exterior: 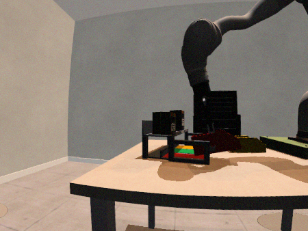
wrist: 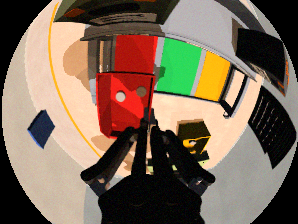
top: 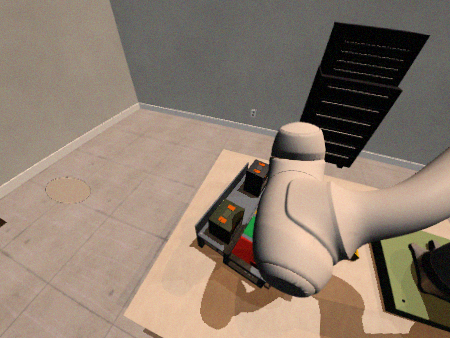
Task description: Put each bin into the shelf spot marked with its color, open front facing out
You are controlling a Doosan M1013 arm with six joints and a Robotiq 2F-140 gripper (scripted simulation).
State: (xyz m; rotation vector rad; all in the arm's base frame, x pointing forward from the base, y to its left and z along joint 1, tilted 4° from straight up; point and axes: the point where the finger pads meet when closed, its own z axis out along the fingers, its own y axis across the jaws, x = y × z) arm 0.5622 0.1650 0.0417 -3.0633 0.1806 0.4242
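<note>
Right now the red bin is 50 mm to the left of my hand, 40 mm below it and 10 mm behind it. The rest, counted from my hand: yellow bin (200 mm behind, 160 mm to the right, 80 mm below); dark box (210 mm to the right, 170 mm ahead, 50 mm above).
</note>
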